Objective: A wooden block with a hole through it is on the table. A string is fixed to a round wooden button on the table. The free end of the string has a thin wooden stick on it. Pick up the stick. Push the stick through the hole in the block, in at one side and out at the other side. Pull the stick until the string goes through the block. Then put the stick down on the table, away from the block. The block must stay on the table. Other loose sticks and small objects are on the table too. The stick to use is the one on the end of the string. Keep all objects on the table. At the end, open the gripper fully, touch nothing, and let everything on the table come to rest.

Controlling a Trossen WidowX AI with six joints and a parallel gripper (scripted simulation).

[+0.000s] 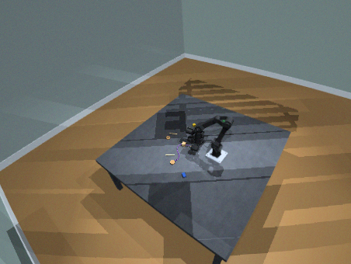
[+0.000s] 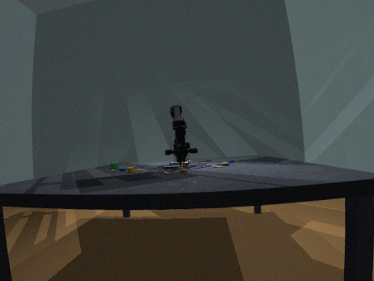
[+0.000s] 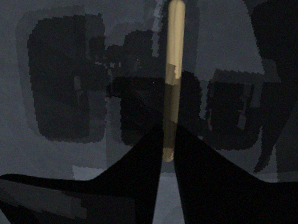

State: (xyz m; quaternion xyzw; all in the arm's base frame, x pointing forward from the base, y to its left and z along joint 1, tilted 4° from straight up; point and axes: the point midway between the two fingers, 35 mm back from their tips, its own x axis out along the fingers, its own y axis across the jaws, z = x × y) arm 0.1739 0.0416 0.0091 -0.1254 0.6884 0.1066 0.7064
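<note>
My gripper tip is now 4 cm short of the thin wooden stick, 1 cm to the right of it and 1 cm below it. Also, from my gripper tip: yellow piece: 21 cm ahead, 22 cm to the right, 1 cm above; then wooden block: 11 cm ahead, 4 cm to the left, 2 cm above; then round wooden button: 6 cm ahead, 25 cm to the left, 1 cm above.
</note>
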